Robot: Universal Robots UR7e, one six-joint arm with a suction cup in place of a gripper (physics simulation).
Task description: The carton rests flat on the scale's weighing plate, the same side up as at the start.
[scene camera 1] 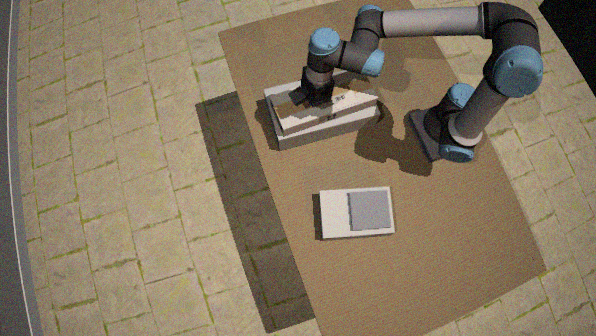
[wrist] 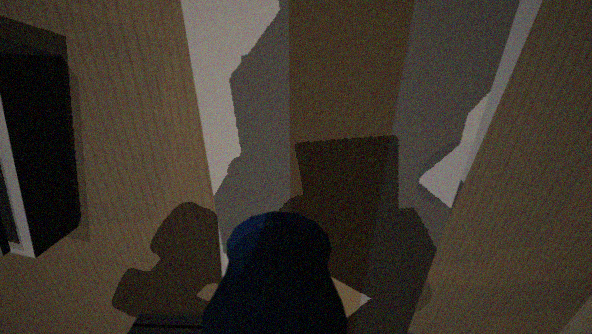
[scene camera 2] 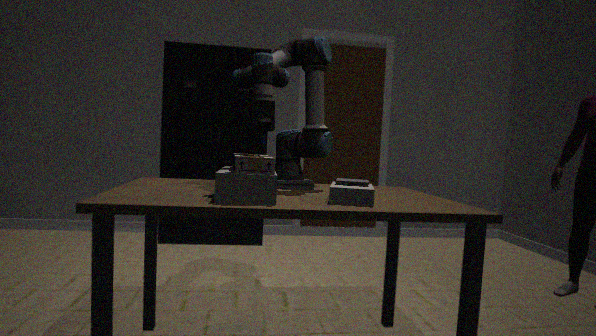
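Where they show: end effector, tool point: (wrist: 279, 253) (scene camera 2: 261, 143); arm's base, origin of the base link: (scene camera 2: 287, 179).
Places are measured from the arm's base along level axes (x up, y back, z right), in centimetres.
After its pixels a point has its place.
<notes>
The carton (scene camera 1: 352, 101) @[x 12.0, y -31.3, z 17.3 cm] (scene camera 2: 254, 164) @[x 9.6, y -55.7, z 24.2 cm] (wrist: 260, 120) @[x 11.9, y -47.7, z 19.6 cm] is white with a brown tape strip along its top. It lies flat on a larger grey-white box (scene camera 1: 330, 134) @[x -0.3, y -39.9, z 14.0 cm] (scene camera 2: 245, 189) @[x 1.4, y -56.6, z 26.9 cm], turned slightly against it. The scale (scene camera 1: 334, 215) @[x 2.5, y -52.1, z -12.5 cm] (scene camera 2: 351, 196) @[x -0.3, y -55.7, z -10.3 cm] (wrist: 47, 150) @[x -0.7, y -43.5, z -6.8 cm] stands apart on the table, and its grey weighing plate (scene camera 1: 371, 210) @[x 4.1, y -40.9, z -16.4 cm] (scene camera 2: 352, 181) @[x 4.2, y -46.7, z -13.9 cm] bears nothing. My suction gripper (scene camera 2: 266, 131) (wrist: 277, 220) points down above the carton, with a gap between them in scene camera 2. It is open and holds nothing. The arm hides the cup and part of the carton in scene camera 1.
The brown table (scene camera 1: 450, 250) @[x -3.3, y -19.8, z -41.0 cm] (scene camera 2: 420, 200) @[x -3.4, y -40.4, z -46.6 cm] carries the box, the scale and the arm's base (scene camera 1: 425, 135) @[x 0.5, y -8.5, z -0.7 cm]. The arm's shadows fall over the carton and table. A person (scene camera 2: 582, 190) stands at the right in scene camera 2, away from the table.
</notes>
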